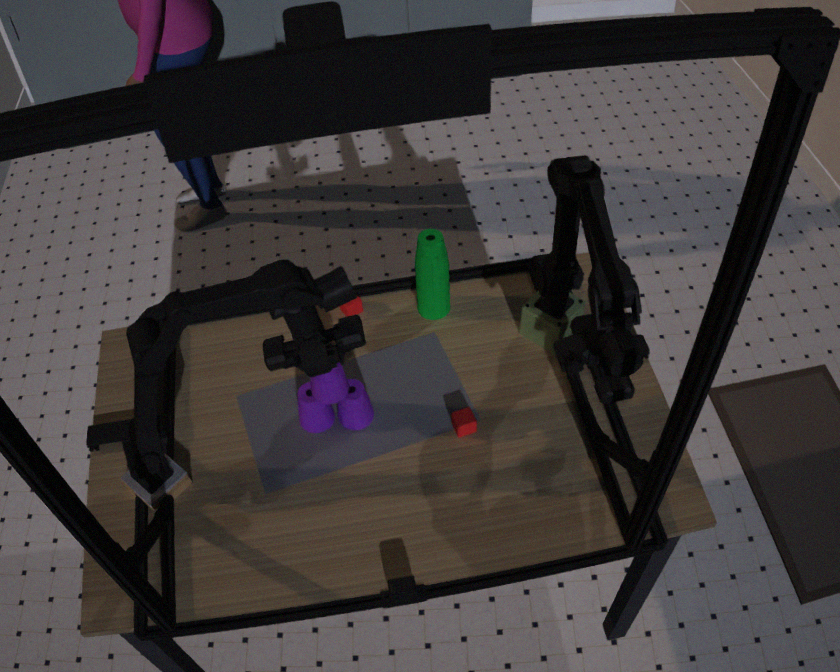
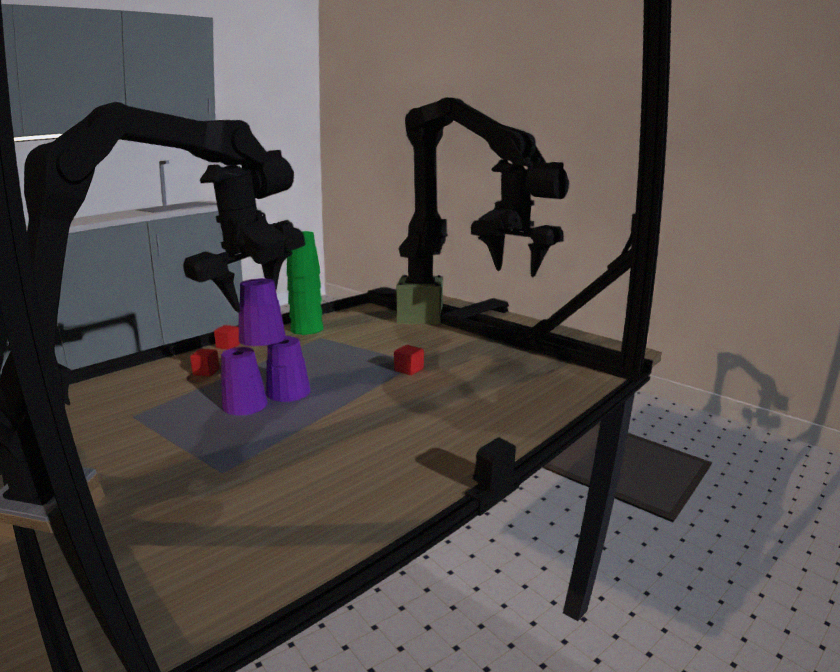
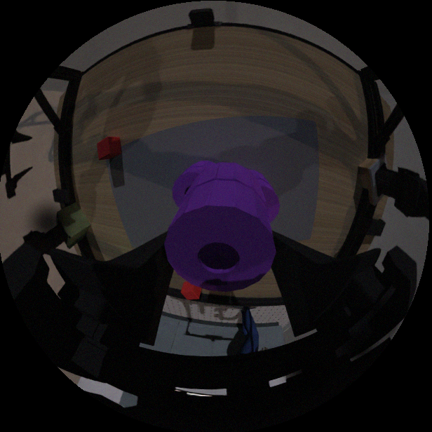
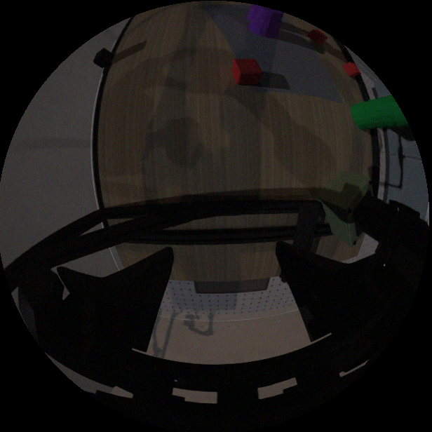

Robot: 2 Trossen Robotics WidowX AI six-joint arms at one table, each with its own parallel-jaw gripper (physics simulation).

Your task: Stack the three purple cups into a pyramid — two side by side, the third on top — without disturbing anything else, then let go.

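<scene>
Two purple cups stand upside down, side by side, on the grey mat: the left cup and the right cup. My left gripper is shut on the third purple cup. It holds this cup upright, over the gap between the two lower cups, its rim about level with their tops; whether they touch is unclear. My right gripper is open and empty, high over the right side.
A green cup stack stands at the back. One red cube lies at the mat's right edge. Two red cubes lie behind the cups. A person stands beyond the table.
</scene>
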